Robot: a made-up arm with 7 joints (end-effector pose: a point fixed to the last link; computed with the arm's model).
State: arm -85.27 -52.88 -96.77 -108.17 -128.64 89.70 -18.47
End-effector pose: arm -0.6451 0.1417 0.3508 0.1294 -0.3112 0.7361 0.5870
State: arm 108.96 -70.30 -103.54 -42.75 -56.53 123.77 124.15
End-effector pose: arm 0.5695 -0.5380 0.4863 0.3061 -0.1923 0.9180 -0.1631
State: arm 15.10 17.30 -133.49 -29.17 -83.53 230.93 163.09
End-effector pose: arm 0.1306 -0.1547 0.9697 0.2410 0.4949 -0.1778 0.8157
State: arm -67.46 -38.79 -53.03 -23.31 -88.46 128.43 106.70
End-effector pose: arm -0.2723 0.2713 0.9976 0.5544 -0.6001 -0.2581 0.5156
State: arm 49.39 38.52 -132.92 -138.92 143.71 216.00 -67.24
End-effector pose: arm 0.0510 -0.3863 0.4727 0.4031 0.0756 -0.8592 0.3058
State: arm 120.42 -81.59 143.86 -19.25 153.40 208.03 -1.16
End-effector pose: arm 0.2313 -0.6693 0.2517 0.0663 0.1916 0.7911 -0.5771
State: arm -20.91 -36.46 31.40 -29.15 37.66 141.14 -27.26
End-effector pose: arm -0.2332 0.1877 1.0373 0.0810 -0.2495 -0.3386 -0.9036
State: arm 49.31 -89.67 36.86 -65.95 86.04 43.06 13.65
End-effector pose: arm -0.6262 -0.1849 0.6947 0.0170 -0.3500 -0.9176 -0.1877
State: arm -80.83 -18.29 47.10 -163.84 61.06 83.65 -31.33
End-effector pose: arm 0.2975 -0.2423 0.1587 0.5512 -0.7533 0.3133 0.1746
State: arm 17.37 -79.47 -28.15 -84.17 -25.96 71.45 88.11
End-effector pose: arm -0.1828 -0.3704 0.8997 0.3973 -0.4698 0.7454 -0.2565
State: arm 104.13 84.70 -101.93 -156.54 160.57 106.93 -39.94
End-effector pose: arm 0.4145 -0.1005 0.3661 0.3755 -0.7215 0.1819 -0.5526
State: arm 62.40 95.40 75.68 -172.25 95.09 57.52 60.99
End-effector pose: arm -0.3564 -0.0884 0.2866 0.7708 -0.3122 -0.1516 -0.5342
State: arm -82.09 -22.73 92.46 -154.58 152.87 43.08 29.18
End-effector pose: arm 0.4456 0.0455 0.1533 0.8058 -0.2812 0.2418 0.4617
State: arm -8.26 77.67 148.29 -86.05 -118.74 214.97 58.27
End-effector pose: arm 0.2821 0.1965 0.8331 0.8175 0.0853 -0.1986 -0.5339
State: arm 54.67 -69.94 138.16 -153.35 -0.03 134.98 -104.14
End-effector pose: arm -0.2476 0.1829 -0.0702 0.6561 -0.5997 0.4390 -0.1312
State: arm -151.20 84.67 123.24 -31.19 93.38 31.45 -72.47
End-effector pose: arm -0.5291 -0.5171 0.5615 0.1852 0.0450 0.6648 0.7223
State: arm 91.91 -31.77 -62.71 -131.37 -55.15 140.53 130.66
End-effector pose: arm 0.4759 0.2572 0.4711 0.2320 -0.7850 0.5456 -0.1797
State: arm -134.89 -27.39 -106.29 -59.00 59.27 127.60 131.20
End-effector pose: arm -0.0136 0.6293 0.7744 0.0223 0.5958 -0.2374 -0.7669
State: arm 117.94 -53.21 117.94 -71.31 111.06 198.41 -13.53
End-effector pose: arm -0.1842 -0.6484 0.4342 0.4791 -0.0429 -0.7145 0.5081
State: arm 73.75 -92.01 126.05 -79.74 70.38 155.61 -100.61
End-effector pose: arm -0.5953 -0.2960 -0.0047 0.0898 0.7762 -0.5709 -0.2521
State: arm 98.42 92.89 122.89 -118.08 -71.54 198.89 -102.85
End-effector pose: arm -0.4496 0.1066 0.6368 0.8119 0.3231 -0.1357 -0.4668
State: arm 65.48 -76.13 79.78 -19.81 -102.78 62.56 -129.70
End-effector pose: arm -0.4660 -0.6056 0.5444 0.6058 0.1690 0.3624 0.6878
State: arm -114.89 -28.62 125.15 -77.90 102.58 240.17 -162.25
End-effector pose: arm 0.5534 0.2145 0.5568 0.6749 0.6351 0.1967 0.3202
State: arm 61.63 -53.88 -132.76 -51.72 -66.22 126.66 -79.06
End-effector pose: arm -0.0279 -0.7770 0.4719 0.3079 0.9294 0.0560 -0.1956
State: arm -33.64 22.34 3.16 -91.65 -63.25 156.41 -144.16
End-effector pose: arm 0.6198 -0.3092 0.4142 0.3280 0.1294 0.8691 -0.3469
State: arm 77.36 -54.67 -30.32 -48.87 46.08 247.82 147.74
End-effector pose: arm 0.1039 -0.3685 0.8754 0.6276 0.6730 -0.1461 0.3631
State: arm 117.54 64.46 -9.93 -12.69 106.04 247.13 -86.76
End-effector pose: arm -0.2617 0.5919 0.4993 0.3864 -0.6876 -0.1921 -0.5839
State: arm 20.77 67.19 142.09 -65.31 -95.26 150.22 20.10
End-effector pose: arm 0.2172 0.3727 0.9163 0.6857 -0.4049 -0.3435 -0.4979
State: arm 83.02 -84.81 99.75 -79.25 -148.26 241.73 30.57
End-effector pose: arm -0.5247 -0.3501 0.2363 0.3444 -0.8963 0.0653 0.2715
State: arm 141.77 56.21 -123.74 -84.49 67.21 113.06 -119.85
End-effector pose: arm 0.1934 0.4799 0.8282 0.2115 0.1743 0.8678 0.4145
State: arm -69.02 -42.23 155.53 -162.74 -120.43 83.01 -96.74
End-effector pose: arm 0.1105 0.1440 -0.0788 0.5362 -0.6347 0.1246 -0.5423
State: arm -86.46 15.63 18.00 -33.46 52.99 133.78 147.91
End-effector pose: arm 0.0810 -0.4649 0.9467 0.7503 0.2344 0.5948 -0.1680
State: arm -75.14 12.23 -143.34 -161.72 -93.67 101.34 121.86
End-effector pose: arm -0.3013 0.2524 0.1513 0.1729 -0.5037 -0.5057 -0.6787
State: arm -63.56 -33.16 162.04 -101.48 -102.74 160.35 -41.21
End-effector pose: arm -0.1640 0.6144 0.1829 0.3681 -0.4458 0.7521 0.3165
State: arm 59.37 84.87 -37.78 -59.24 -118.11 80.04 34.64
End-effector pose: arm 0.6020 0.3968 -0.0366 0.8849 0.1179 0.2351 0.3845
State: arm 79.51 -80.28 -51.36 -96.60 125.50 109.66 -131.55
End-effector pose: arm 0.4586 -0.3026 0.7220 0.5074 0.1845 0.0778 -0.8381
